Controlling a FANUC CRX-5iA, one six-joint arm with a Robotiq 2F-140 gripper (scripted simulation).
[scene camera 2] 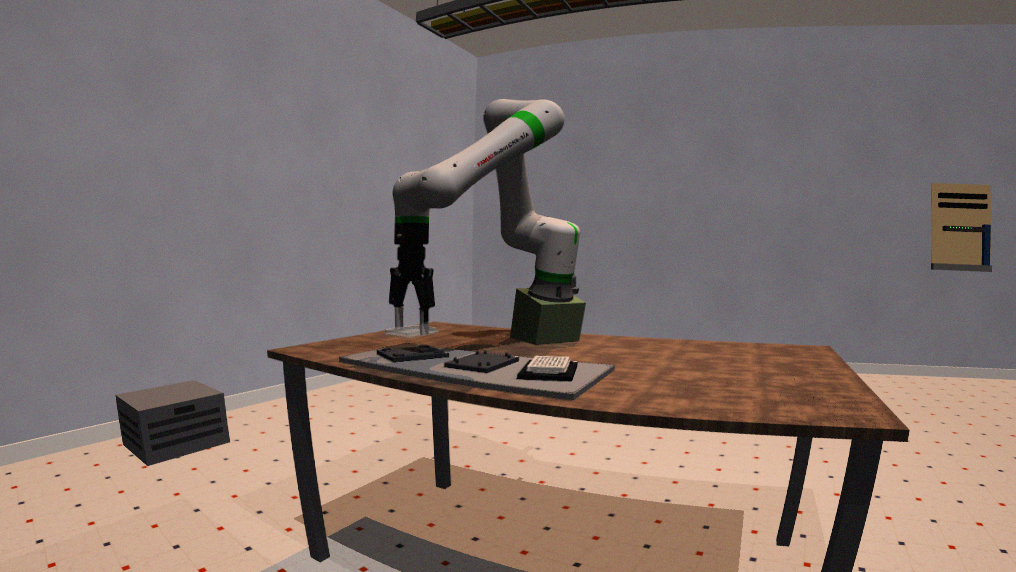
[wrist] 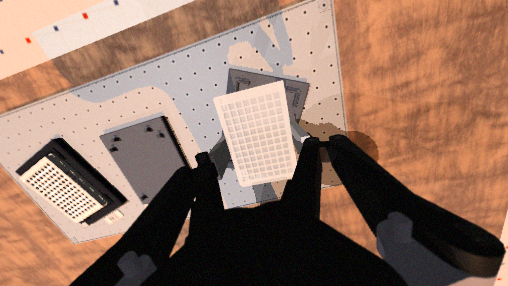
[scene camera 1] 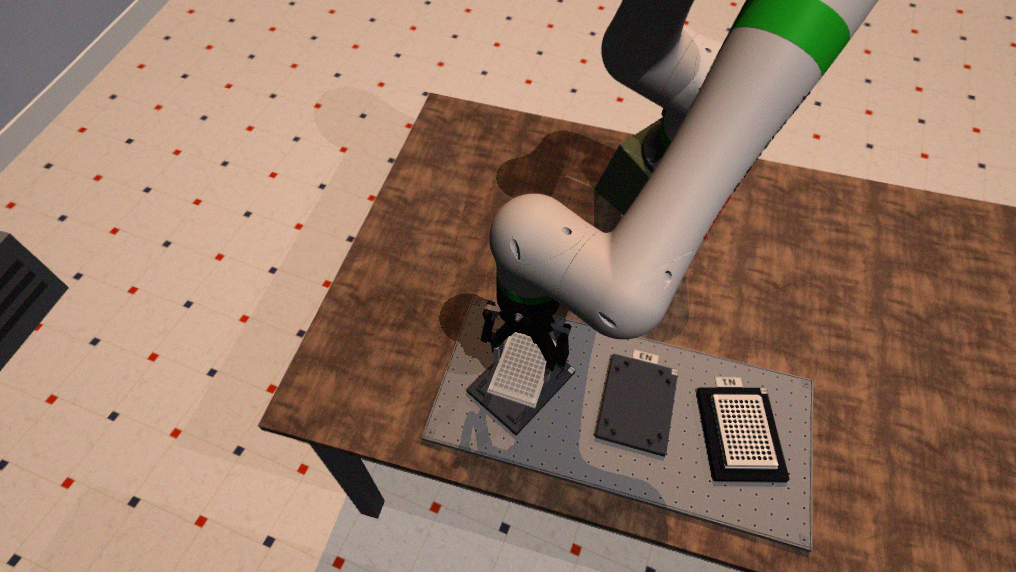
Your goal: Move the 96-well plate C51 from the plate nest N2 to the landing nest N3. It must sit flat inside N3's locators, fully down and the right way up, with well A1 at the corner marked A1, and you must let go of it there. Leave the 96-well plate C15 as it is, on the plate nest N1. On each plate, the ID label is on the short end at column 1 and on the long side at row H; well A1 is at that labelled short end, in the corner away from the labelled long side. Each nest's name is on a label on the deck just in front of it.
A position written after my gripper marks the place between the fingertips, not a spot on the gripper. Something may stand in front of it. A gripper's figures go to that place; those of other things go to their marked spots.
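My gripper [wrist: 259,138] is 0.21 m from the lens, and there's a white 96-well plate C51 [wrist: 257,130] that's 0.20 m from the lens.
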